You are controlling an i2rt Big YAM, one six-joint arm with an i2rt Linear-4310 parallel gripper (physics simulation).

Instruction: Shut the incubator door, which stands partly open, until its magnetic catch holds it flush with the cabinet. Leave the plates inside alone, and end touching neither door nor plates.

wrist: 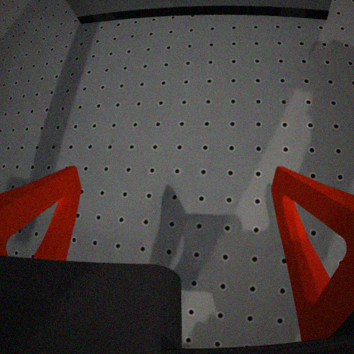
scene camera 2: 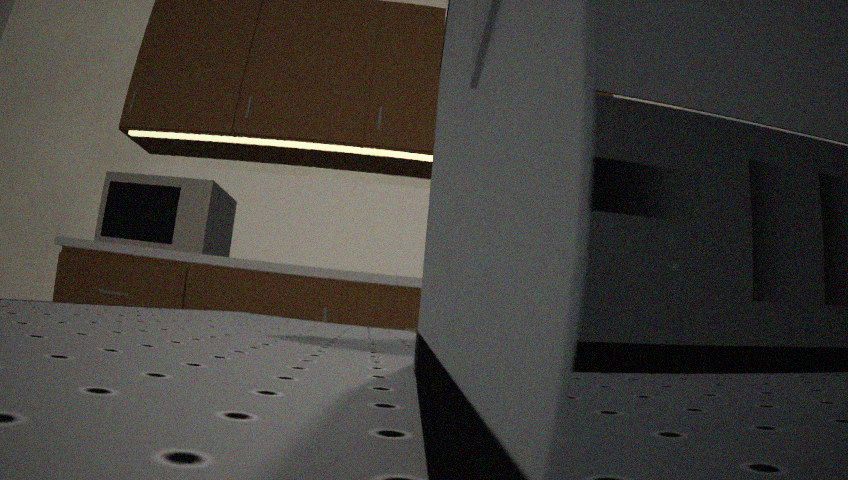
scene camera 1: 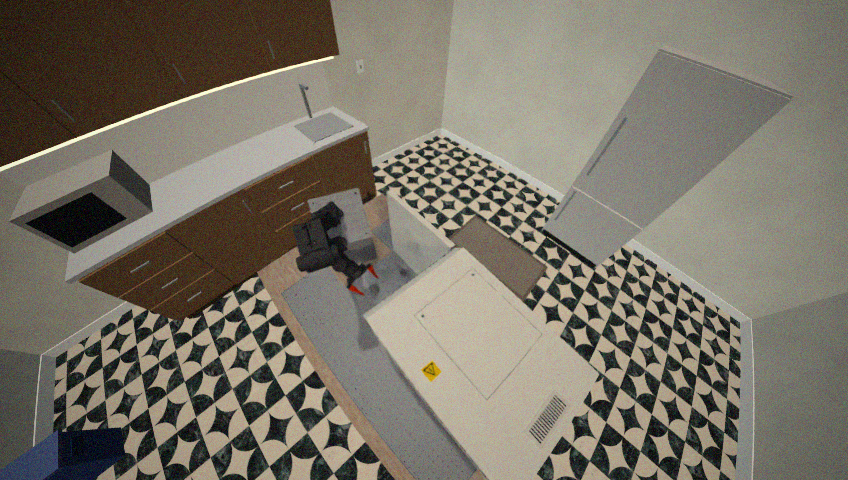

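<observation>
The incubator cabinet stands on the bench; its top shows in scene camera 1, and the foot of its front crosses the top of the wrist view. The pale door stands open from the cabinet's right front corner in scene camera 1. My gripper is open, its red fingers wide apart with perforated metal between them in the wrist view. It is in front of the cabinet, left of the door and apart from it. No plates show. In scene camera 2 a large grey upright panel hides what is behind it, and my gripper does not show.
The perforated metal board lies in front of the cabinet. The bench's speckled grey top runs along its left. The arm's base plate is at the back. A brown counter, a microwave and a tall fridge stand farther off.
</observation>
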